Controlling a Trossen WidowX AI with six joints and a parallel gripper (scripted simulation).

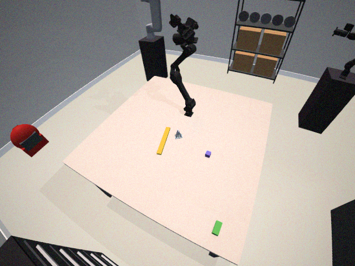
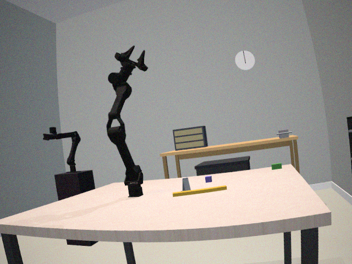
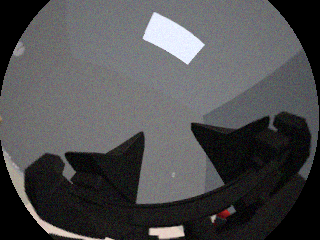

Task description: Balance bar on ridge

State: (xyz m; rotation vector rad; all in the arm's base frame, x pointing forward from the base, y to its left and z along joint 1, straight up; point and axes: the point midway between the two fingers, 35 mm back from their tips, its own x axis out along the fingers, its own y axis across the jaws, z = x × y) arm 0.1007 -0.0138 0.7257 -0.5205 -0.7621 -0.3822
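Now: gripper tip 22 cm short of the yellow bar, 3 cm to the left of it and 74 cm above it. From my gripper tip the other things lie so: green block 62 cm ahead, 52 cm to the left, 73 cm below; purple cube 21 cm ahead, 31 cm to the left, 73 cm below.
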